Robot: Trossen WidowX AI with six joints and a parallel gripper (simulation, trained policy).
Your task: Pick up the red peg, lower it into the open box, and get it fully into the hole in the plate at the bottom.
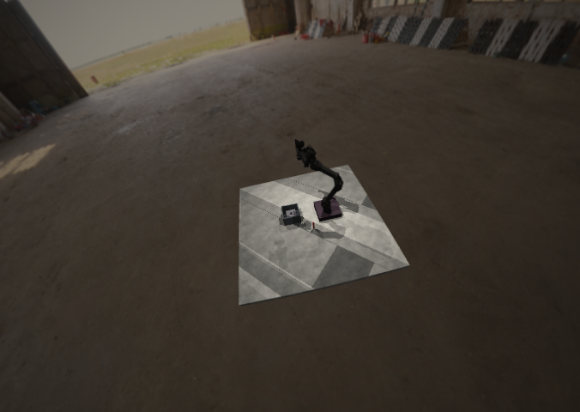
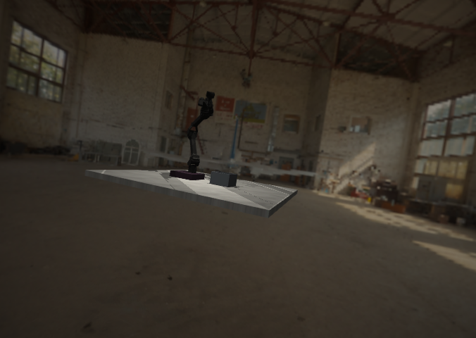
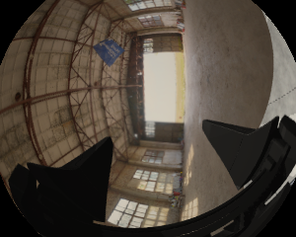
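The red peg lies 6 cm behind my gripper tip, 36 cm to the left of it and 61 cm below it. The rest, counted from my gripper tip: box: 13 cm ahead, 21 cm to the left, 62 cm below; plate: 13 cm ahead, 21 cm to the left, 60 cm below.
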